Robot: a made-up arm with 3 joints. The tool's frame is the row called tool.
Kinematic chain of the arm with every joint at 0, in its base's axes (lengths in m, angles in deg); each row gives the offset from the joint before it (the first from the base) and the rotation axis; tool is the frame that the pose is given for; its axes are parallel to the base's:
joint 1: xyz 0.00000 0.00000 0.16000 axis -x
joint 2: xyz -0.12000 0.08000 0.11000 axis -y
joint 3: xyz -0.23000 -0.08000 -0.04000 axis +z
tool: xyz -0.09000 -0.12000 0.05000
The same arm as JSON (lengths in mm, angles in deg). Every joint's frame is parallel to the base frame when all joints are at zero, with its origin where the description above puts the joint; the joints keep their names.
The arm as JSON. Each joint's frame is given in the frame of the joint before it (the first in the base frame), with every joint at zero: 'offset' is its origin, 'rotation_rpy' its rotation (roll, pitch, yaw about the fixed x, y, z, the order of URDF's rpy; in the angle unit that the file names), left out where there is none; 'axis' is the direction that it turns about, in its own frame. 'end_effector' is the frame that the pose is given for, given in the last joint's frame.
{"length_unit": "mm", "angle_unit": "deg", "chain": [
  {"id": "joint 1", "offset": [0.0, 0.0, 160.0], "axis": "-x"},
  {"id": "joint 2", "offset": [-120.0, 80.0, 110.0], "axis": "-y"},
  {"id": "joint 3", "offset": [-230.0, -80.0, -40.0], "axis": "+z"}
], "end_effector": {"offset": [-90.0, -120.0, 50.0]}}

